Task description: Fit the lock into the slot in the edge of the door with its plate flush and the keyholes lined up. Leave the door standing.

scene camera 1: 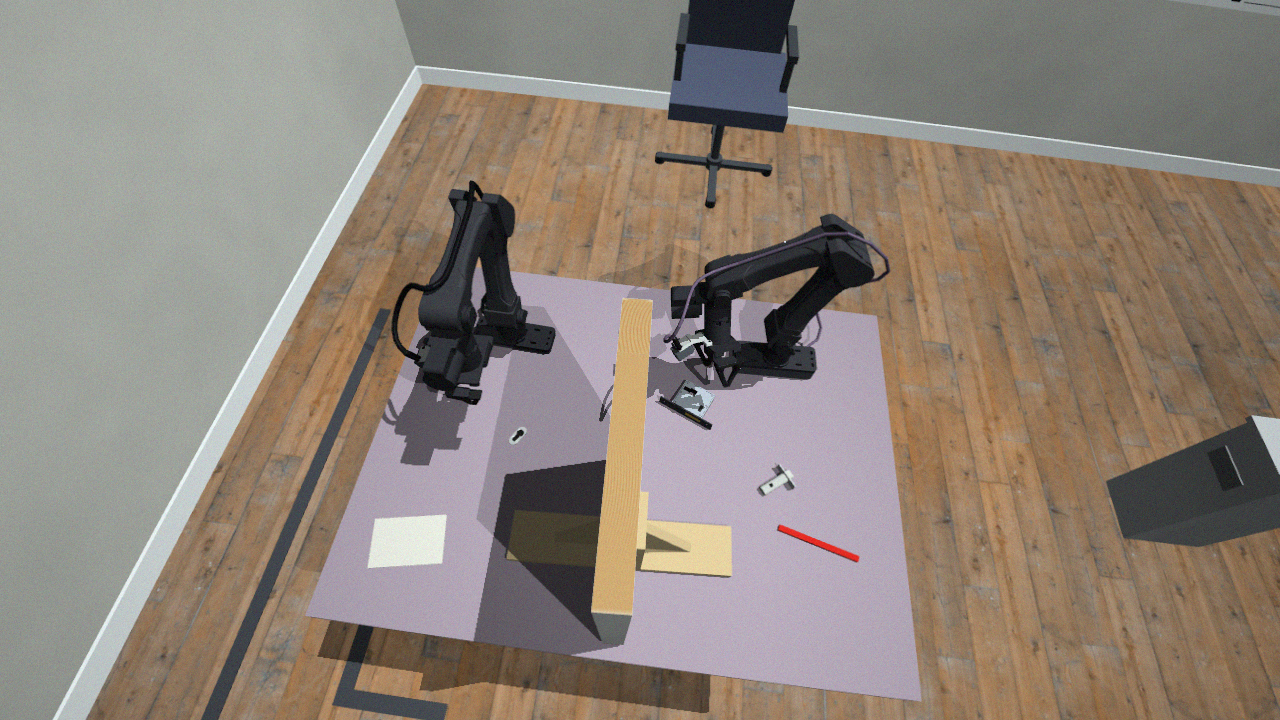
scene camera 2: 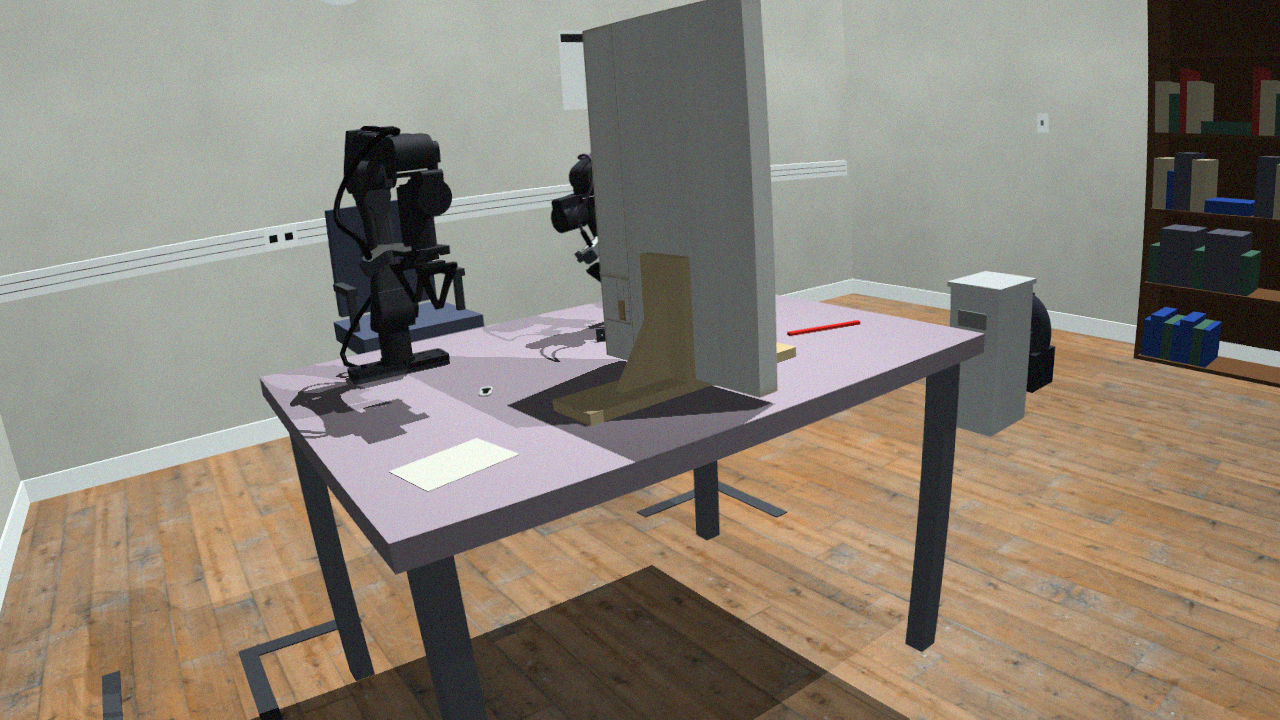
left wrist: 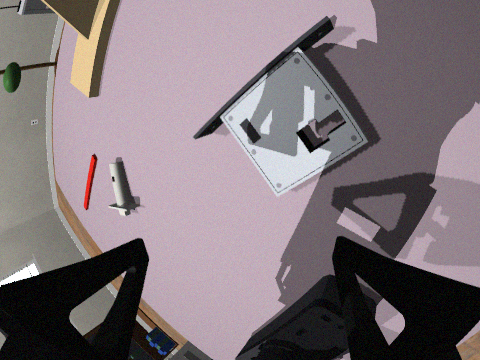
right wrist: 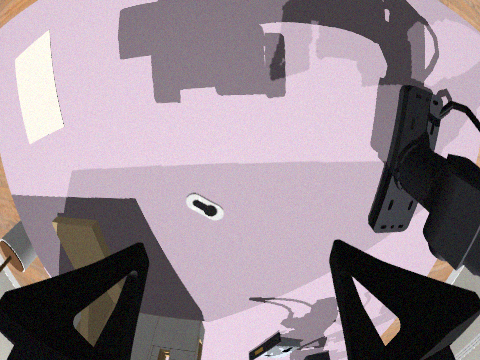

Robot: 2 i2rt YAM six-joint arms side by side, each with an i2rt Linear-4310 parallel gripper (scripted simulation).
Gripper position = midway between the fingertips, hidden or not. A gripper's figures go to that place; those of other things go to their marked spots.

Labels:
My left gripper [scene camera 1: 716, 375]: 1.26 m from the lens. My right gripper [scene camera 1: 478, 383] is 1.19 m from the lens. A door [scene camera 1: 624, 545]: 0.59 m from the lens. A white sheet [scene camera 1: 403, 541]: 1.29 m from the lens. The marked spots on the white sheet and the door are 0.76 m apart.

